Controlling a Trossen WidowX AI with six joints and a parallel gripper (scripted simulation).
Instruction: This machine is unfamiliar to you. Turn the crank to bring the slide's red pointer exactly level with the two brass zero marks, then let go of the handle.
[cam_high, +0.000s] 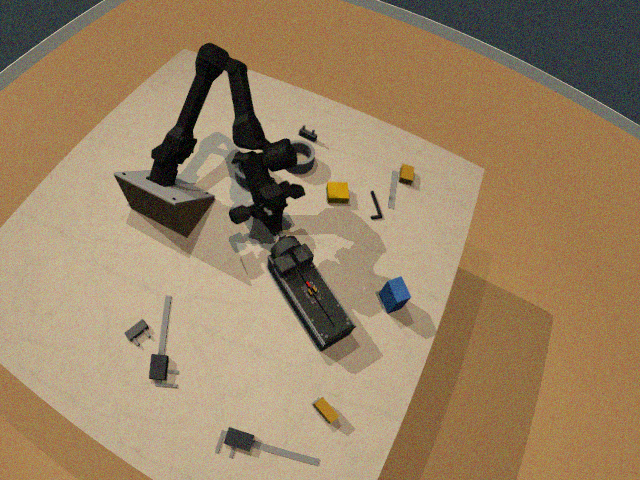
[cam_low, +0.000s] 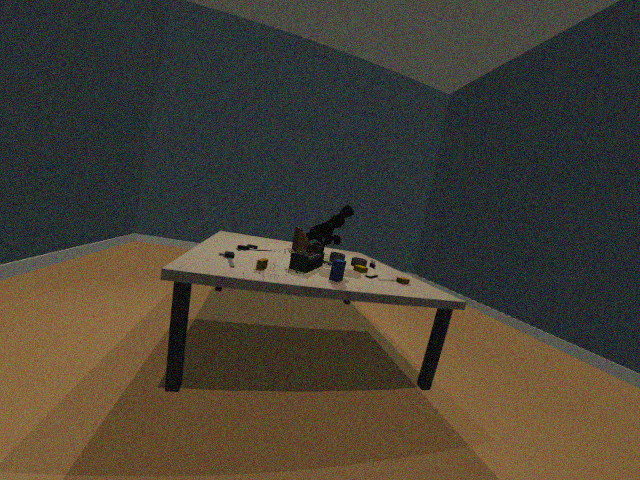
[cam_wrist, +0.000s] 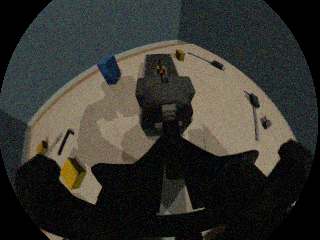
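Right now my gripper tip is 1 cm past the crank handle, 1 cm to the right of it and 3 cm below it. Round my gripper tip: yellow block 8 cm ahead, 24 cm to the left, 8 cm below; then red pointer 12 cm ahead, 9 cm to the right, 1 cm below; then black hex key 21 cm ahead, 24 cm to the left, 9 cm below.
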